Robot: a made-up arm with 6 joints. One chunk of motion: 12 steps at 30 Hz.
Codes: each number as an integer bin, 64 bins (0 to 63) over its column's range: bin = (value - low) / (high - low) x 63, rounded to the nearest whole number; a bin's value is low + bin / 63 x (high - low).
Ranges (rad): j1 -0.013..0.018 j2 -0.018..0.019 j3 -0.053..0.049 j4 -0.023..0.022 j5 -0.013..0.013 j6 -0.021..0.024
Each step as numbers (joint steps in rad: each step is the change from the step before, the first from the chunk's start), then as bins.
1 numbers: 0.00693 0.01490 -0.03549 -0.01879 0.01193 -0.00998
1 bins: 41 56 11 6 60 15
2 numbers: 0.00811 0.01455 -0.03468 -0.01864 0.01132 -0.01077
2 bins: 43 55 11 6 59 14
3 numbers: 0.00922 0.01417 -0.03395 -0.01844 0.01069 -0.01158
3 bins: 45 55 12 6 57 13
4 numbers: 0.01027 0.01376 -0.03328 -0.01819 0.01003 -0.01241
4 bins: 47 54 12 7 56 12
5 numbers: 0.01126 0.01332 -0.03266 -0.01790 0.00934 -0.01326
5 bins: 49 53 13 7 54 11
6 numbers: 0.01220 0.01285 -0.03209 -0.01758 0.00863 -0.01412
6 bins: 51 53 13 8 52 10
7 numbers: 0.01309 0.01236 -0.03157 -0.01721 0.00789 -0.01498
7 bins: 53 52 13 8 51 8
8 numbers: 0.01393 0.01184 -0.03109 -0.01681 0.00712 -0.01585
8 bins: 55 51 14 9 49 7
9 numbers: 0.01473 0.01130 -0.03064 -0.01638 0.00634 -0.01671
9 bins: 56 50 14 9 47 6
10 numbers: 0.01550 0.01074 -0.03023 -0.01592 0.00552 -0.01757
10 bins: 58 49 14 10 45 5
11 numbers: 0.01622 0.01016 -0.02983 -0.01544 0.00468 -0.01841
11 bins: 59 48 14 11 43 4
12 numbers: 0.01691 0.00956 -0.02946 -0.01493 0.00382 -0.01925
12 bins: 61 47 15 11 41 2
